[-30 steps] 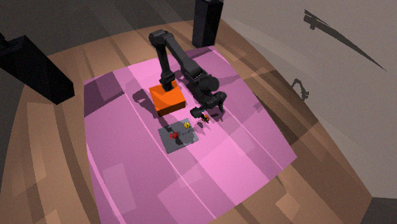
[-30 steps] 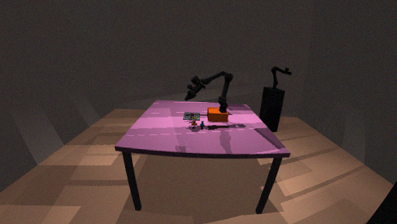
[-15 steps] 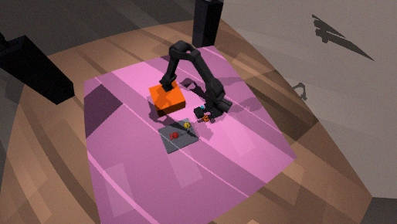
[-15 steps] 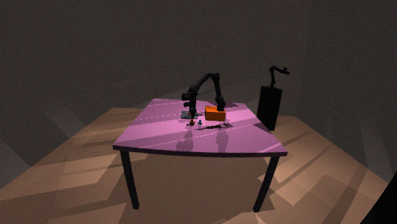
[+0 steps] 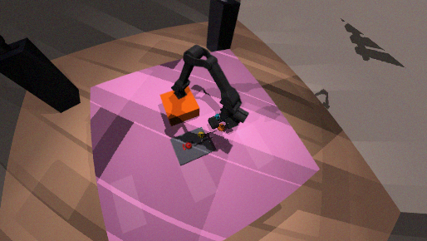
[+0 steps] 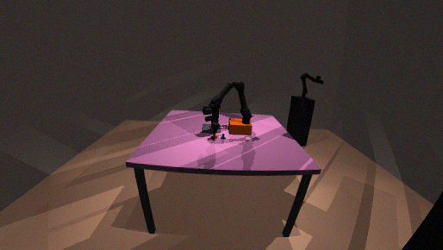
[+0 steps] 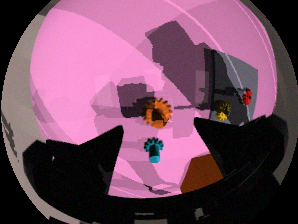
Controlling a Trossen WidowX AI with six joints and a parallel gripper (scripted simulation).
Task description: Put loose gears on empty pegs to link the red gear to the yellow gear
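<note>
Now: the orange gear 40 mm below my gripper tip. Round my gripper tip: teal gear (70 mm behind, 40 mm below, 20 mm to the left); red gear (240 mm to the right, 40 mm below, 10 mm behind); yellow gear (140 mm to the right, 30 mm below, 30 mm behind).
</note>
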